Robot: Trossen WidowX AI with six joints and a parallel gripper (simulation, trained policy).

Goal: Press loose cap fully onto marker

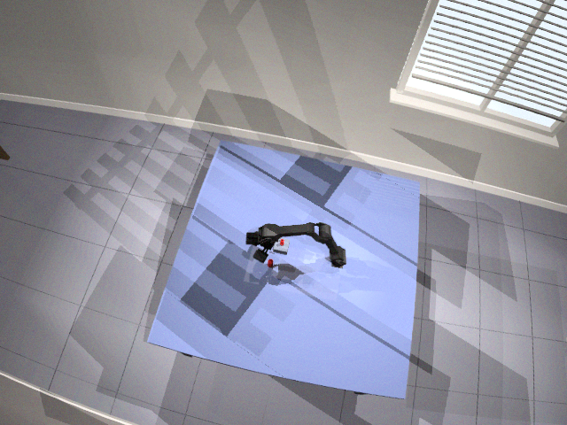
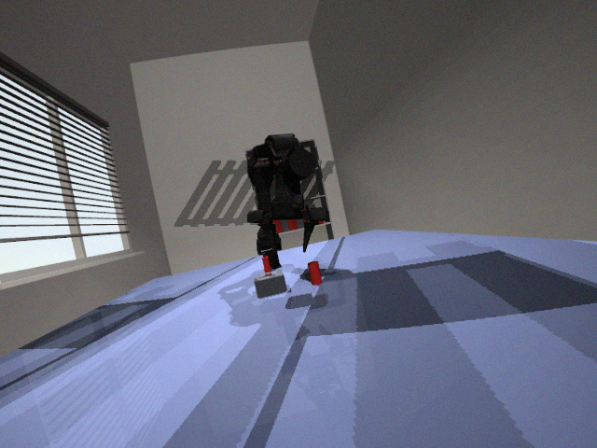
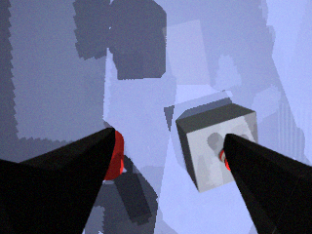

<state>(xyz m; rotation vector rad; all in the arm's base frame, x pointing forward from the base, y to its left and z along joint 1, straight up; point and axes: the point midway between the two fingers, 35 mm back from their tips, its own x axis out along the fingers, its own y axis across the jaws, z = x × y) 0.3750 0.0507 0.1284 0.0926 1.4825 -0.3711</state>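
The red cap lies 30 mm behind my gripper tip, 50 mm to the left of it and 70 mm below it. From my gripper tip the other things lie so: red marker (60 mm behind, 60 mm to the right, 20 mm below); dark grey holder block (60 mm behind, 60 mm to the right, 70 mm below).
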